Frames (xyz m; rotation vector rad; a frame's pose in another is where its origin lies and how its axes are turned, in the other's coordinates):
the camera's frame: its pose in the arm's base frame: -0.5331 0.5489 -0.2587 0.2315 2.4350 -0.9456
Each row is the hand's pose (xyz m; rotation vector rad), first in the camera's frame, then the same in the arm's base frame.
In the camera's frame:
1: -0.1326 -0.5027 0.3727 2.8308 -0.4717 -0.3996
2: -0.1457 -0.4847 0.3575 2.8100 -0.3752 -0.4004
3: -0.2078 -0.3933 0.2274 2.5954 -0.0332 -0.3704
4: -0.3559 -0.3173 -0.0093 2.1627 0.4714 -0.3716
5: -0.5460 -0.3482 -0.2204 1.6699 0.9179 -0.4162
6: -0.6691 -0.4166 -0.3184 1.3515 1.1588 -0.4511
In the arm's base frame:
1: -0.4373 -0.0704 -0.1303 0.2447 -0.7892 -2.9359
2: -0.4262 -0.0465 -0.1245 0.2847 -0.7306 -2.9990
3: -0.3951 0.1100 -0.0640 -0.4279 0.2868 2.9930
4: -0.3384 0.3287 0.1168 -0.5410 -0.4169 2.6848
5: -0.2711 0.4519 0.3657 -0.5421 -0.9728 2.2091
6: -0.2280 0.4699 0.5308 -0.5069 -1.2239 1.8709

